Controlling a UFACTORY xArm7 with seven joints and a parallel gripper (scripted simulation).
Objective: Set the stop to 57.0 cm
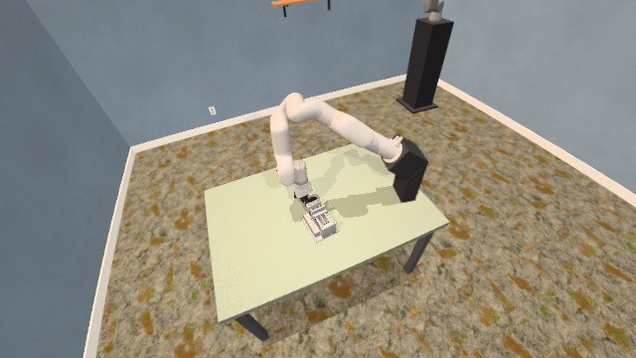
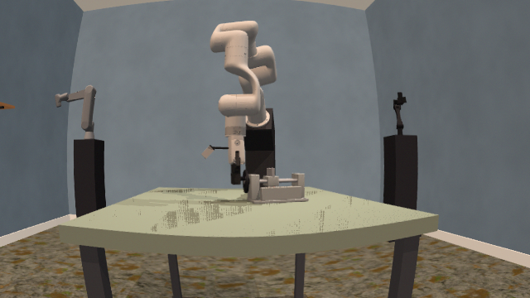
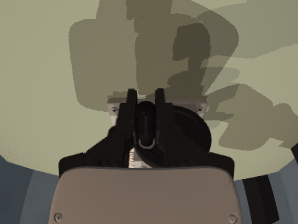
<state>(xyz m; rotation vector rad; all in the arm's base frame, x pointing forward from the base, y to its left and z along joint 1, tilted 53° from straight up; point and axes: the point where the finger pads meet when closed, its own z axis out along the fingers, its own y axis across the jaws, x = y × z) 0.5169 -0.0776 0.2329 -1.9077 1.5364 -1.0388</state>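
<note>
Right now the grey stop block is 13 cm to the left of my hand and 3 cm behind it. The rest, counted from my hand: black handwheel 2 cm to the left, 1 cm behind.
</note>
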